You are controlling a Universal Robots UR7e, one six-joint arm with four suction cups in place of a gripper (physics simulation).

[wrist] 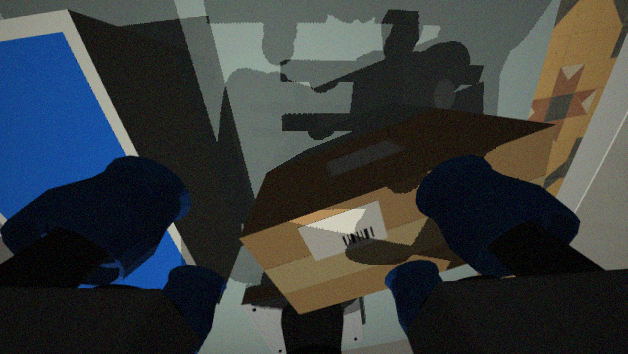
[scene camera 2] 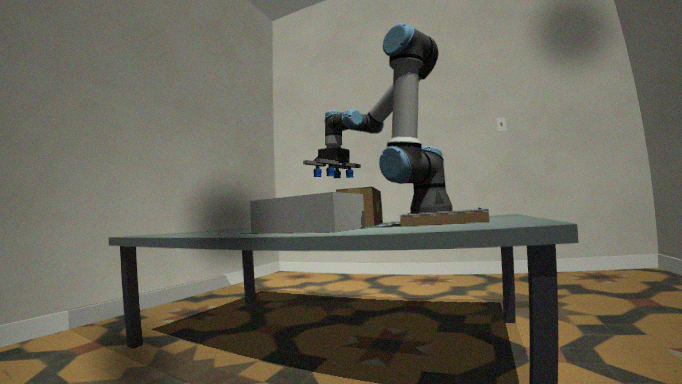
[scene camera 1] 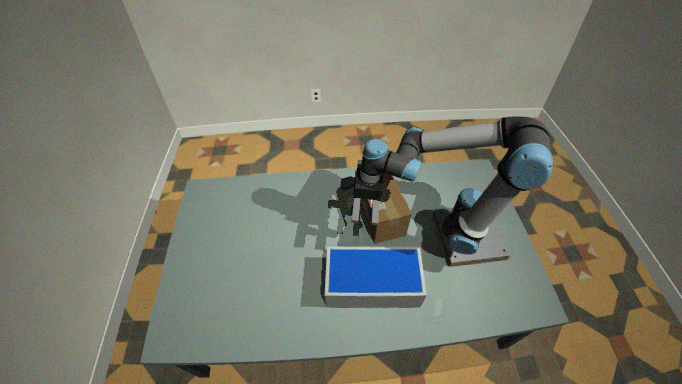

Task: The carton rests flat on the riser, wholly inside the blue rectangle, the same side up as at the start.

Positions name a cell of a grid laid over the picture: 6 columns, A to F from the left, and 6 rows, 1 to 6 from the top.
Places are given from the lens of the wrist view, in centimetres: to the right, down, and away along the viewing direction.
my suction head (wrist: B4): -6, 1, 5
brown carton (wrist: D4): 1, 5, 18
The marked spots on the brown carton and my suction head are 15 cm apart.
